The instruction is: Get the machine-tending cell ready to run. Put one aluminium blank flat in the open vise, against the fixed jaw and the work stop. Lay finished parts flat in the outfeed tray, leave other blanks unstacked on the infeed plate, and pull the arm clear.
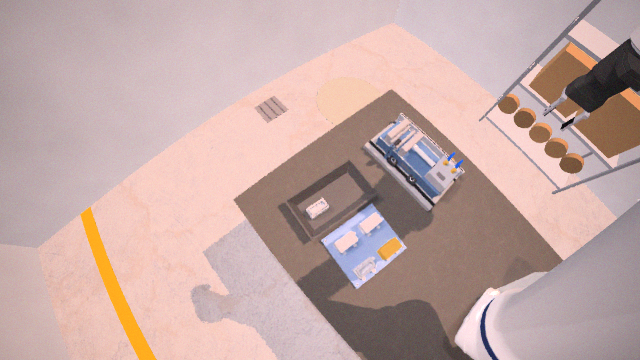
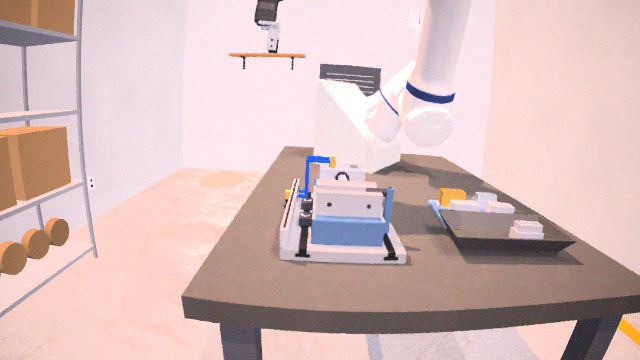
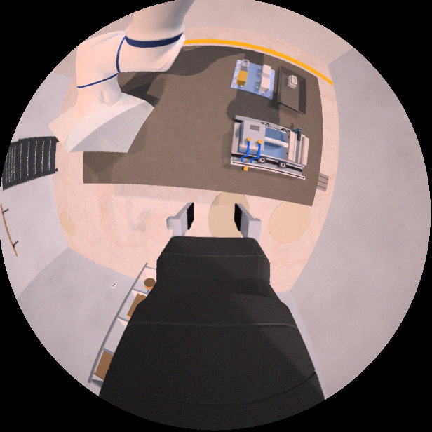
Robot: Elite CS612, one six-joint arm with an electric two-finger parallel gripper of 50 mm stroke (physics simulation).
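My gripper is open and empty, high up beside the table, away from the vise. The vise's jaws stand close to each other; whether a blank lies between them I cannot tell. On the blue infeed plate lie two pale blocks, one block beside the other block, unstacked. An orange block and a grey stepped part lie there too. A white stepped part lies in the dark outfeed tray.
Two blue hoses or nozzles with yellow ends rise beside the vise. The arm's white elbow is above the brown table. A shelf unit with cartons stands beyond the table's side.
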